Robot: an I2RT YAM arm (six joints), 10 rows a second.
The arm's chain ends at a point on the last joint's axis. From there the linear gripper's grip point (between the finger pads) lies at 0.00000 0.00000 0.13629 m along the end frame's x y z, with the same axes.
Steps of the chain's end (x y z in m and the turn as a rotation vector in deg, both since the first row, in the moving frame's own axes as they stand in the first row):
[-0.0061, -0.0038, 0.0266, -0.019, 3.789, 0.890]
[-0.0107, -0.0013, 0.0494, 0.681, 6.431, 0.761]
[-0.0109, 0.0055, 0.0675, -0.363, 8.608, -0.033]
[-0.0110, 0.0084, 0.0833, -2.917, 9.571, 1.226]
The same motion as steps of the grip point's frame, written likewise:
[0.0029, -0.0037, 0.0263, -0.019, 3.789, 0.890]
[0.0046, -0.0028, 0.0485, 0.681, 6.431, 0.761]
[0.0095, 0.0064, 0.0660, -0.363, 8.608, -0.033]
[0.0116, 0.0155, 0.0812, -2.917, 9.571, 1.226]

